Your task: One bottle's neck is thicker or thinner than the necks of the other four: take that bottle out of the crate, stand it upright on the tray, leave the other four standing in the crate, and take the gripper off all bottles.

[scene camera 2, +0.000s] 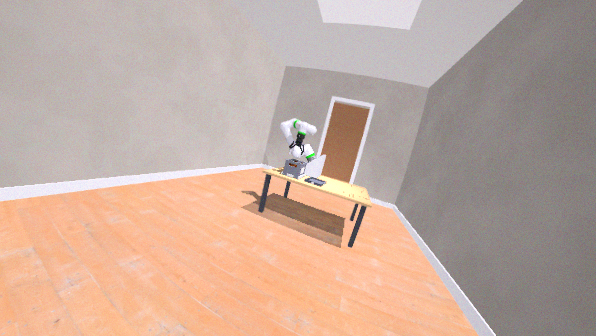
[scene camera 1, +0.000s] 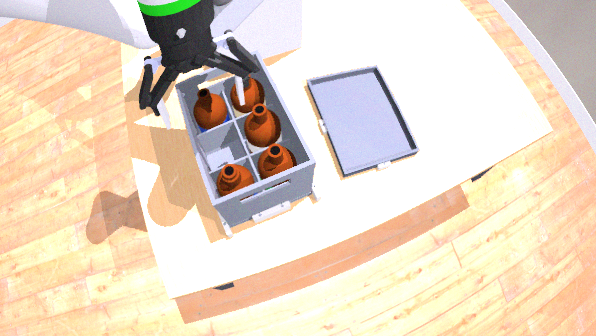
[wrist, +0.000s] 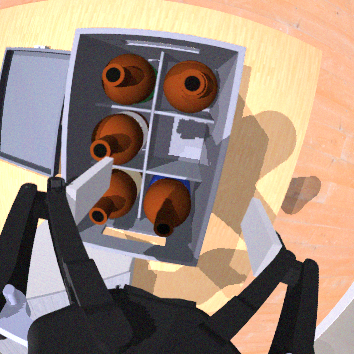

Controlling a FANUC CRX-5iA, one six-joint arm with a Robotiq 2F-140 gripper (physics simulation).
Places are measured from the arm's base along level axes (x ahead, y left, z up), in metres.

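Pixels of known places: gripper, fingertip midpoint: (scene camera 2: 294,156) (scene camera 1: 203,109) (wrist: 178,192); arm's base at its link origin: (scene camera 2: 312,161).
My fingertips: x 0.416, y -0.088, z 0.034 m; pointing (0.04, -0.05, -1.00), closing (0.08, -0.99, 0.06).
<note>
Ahead of a thing's pixels: the offset from my fingertips to its top centre. "pt": to the spot under its first point. Level surfaces: height alone.
The grey crate @[dx +0.003, dy +0.051, dz -0.048 m] (scene camera 1: 235,212) (scene camera 2: 295,171) (wrist: 82,90) holds five upright brown bottles. In the scene camera 1 view they are the blue-labelled back-left bottle @[dx -0.079, dy -0.006, dz -0.060 m] (scene camera 1: 210,112) (wrist: 167,200), back-right bottle @[dx -0.095, dy +0.080, dz -0.060 m] (scene camera 1: 252,95) (wrist: 123,192), middle-right bottle @[dx -0.008, dy +0.096, dz -0.060 m] (scene camera 1: 262,130) (wrist: 117,135), front-right bottle @[dx +0.079, dy +0.107, dz -0.060 m] (scene camera 1: 277,164) (wrist: 132,90) and front-left bottle @[dx +0.096, dy +0.022, dz -0.060 m] (scene camera 1: 235,184) (wrist: 175,87). I cannot tell which neck differs. The middle-left compartment is empty. The grey tray @[pt dx -0.018, dy +0.320, dz -0.218 m] (scene camera 1: 360,120) (scene camera 2: 315,181) (wrist: 32,110) is bare. My gripper (scene camera 1: 203,110) (wrist: 178,192) is wide open above the crate's back end; one finger hides part of the back-right bottle.
The table @[dz -0.223 m] (scene camera 1: 425,115) (scene camera 2: 345,187) carries the crate and tray side by side, with a narrow gap between them. Crate walls and thin dividers surround the bottles. Small white brackets sit against the crate and tray edges. A white panel (scene camera 2: 316,166) stands behind the crate.
</note>
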